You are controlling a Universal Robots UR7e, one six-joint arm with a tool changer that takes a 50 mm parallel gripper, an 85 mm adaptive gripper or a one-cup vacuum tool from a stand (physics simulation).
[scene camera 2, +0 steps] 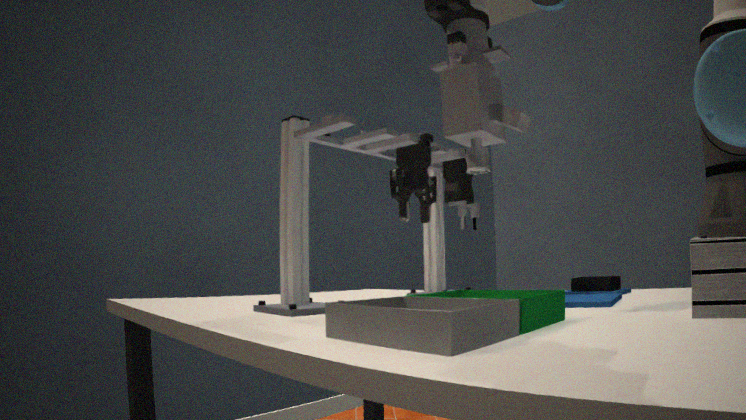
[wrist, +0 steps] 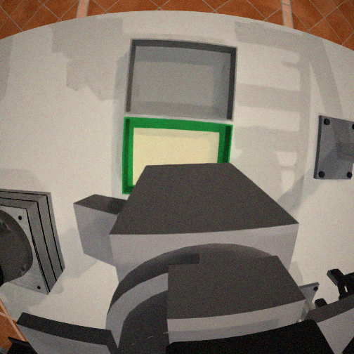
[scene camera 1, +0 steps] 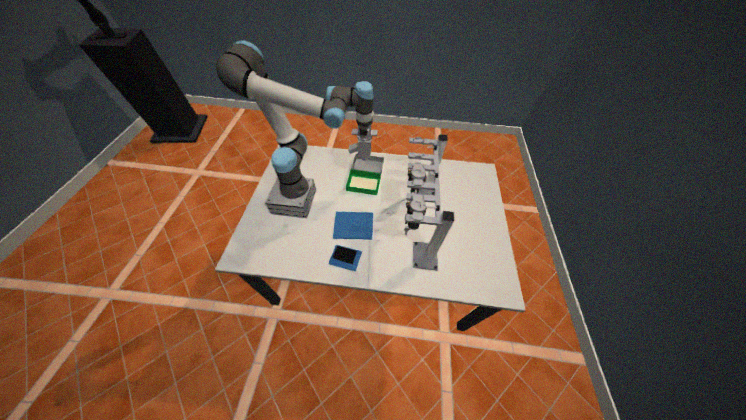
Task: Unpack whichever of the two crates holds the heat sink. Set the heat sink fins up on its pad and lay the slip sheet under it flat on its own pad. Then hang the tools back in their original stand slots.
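Pixels of known places: hand at its tool point: (scene camera 2: 469, 53); arm's base at its link origin: (scene camera 1: 294, 188).
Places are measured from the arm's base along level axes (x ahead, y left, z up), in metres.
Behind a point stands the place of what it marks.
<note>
My vacuum tool (scene camera 2: 478, 169) {y 0.102, x 0.382, z 0.113 m} is on the arm, high above the crates, with nothing on its cup; its body hides the cup in the wrist view. The cream slip sheet (scene camera 1: 363, 183) {y 0.095, x 0.380, z -0.099 m} (wrist: 175, 150) lies in the green crate (scene camera 1: 362, 191) {y 0.024, x 0.370, z -0.088 m} (scene camera 2: 542, 311) {y 0.123, x 0.293, z -0.084 m} (wrist: 175, 123). The grey crate (scene camera 1: 368, 165) {y 0.246, x 0.421, z -0.101 m} (scene camera 2: 417, 323) {y 0.307, x 0.383, z -0.075 m} (wrist: 175, 80) beside it looks empty. The black heat sink (scene camera 1: 345, 254) {y -0.380, x 0.263, z -0.069 m} (scene camera 2: 595, 283) {y -0.344, x 0.258, z -0.077 m} rests on the small blue pad (scene camera 1: 344, 266) {y -0.431, x 0.255, z -0.094 m}; its fins are too small to make out. The larger blue pad (scene camera 1: 353, 225) {y -0.202, x 0.308, z -0.094 m} (scene camera 2: 592, 298) {y -0.170, x 0.251, z -0.095 m} is bare.
The tool stand (scene camera 1: 441, 232) {y -0.417, x 0.677, z 0.161 m} (scene camera 2: 294, 208) {y 0.064, x 0.753, z 0.089 m} stands on the side of the crates away from the robot base (scene camera 1: 289, 204) {y -0.111, x -0.015, z 0.003 m} (scene camera 2: 717, 276) {y 0.072, x 0.064, z -0.051 m}. The adaptive gripper (scene camera 2: 415, 172) and the parallel gripper (scene camera 2: 458, 182) hang in it. The two crates stand side by side near a table edge.
</note>
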